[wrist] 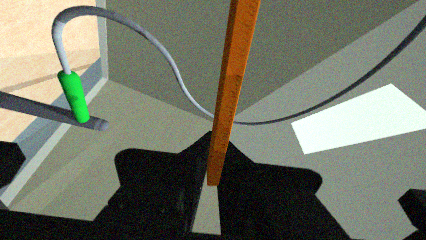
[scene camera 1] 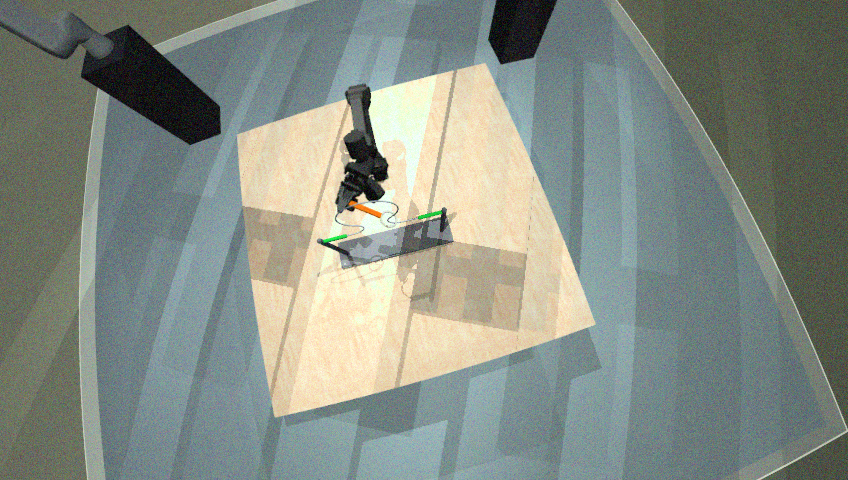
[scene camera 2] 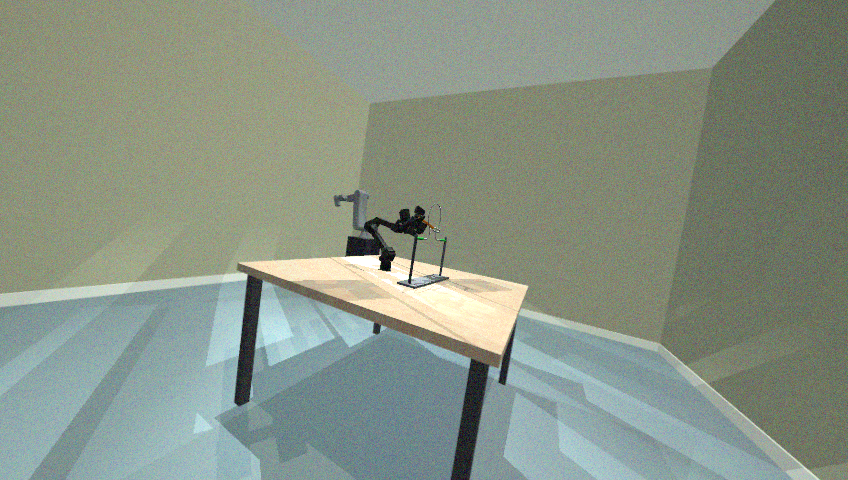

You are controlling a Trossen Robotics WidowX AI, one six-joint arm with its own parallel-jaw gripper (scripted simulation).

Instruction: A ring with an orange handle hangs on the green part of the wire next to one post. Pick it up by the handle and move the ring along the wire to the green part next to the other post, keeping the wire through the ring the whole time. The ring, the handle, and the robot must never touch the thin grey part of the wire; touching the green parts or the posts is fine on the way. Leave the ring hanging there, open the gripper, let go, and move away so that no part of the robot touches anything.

Path:
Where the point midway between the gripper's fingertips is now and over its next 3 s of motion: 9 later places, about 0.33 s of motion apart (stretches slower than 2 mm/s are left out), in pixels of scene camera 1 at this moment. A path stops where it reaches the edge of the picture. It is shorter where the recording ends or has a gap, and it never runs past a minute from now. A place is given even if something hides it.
The gripper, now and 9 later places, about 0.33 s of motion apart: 339,211; 338,216; 342,221; 347,224; 356,226; 366,227; 377,227; 387,226; 397,225; 403,223

